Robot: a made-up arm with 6 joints.
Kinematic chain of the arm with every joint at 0, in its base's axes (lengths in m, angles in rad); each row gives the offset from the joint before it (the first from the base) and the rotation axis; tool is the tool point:
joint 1: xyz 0 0 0.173 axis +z
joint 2: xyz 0 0 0 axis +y
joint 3: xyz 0 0 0.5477 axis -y
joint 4: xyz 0 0 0 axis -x
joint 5: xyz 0.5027 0 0 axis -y
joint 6: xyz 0 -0.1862 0 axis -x
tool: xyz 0 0 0
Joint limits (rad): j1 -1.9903..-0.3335 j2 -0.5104..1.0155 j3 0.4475..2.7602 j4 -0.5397..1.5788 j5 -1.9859..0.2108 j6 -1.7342..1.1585
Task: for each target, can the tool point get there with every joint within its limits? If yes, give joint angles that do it. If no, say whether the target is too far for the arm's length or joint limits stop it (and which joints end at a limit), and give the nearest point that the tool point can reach.
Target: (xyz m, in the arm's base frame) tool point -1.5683 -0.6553 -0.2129
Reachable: no: too far | nearest point -0.5254 -0.7249 0.1708 | short by 1.113 m
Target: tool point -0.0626 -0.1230 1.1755
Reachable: yes | joints -1.5400 0.4764 1.9612 1.2065 -0.7678 0.1765
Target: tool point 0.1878 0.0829 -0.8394
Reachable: no: joint limits stop it (at a limit: joint 1, joint 2, joint 3, joint 4) | nearest point 0.7393 -0.4252 0.1107 | short by 1.210 m
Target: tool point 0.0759 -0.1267 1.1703
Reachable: yes | joints -0.6957 0.5075 1.9746 1.3064 -1.2310 0.7795
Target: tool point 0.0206 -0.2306 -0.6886
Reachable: no: joint limits stop it (at a limit: joint 2, joint 3, joint 4) | nearest point 0.0759 -0.8494 0.1107 | short by 1.012 m
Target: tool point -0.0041 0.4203 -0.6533
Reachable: no: joint limits stop it (at a limit: joint 2, joint 3) | nearest point -0.0072 0.7421 0.4016 | short by 1.103 m
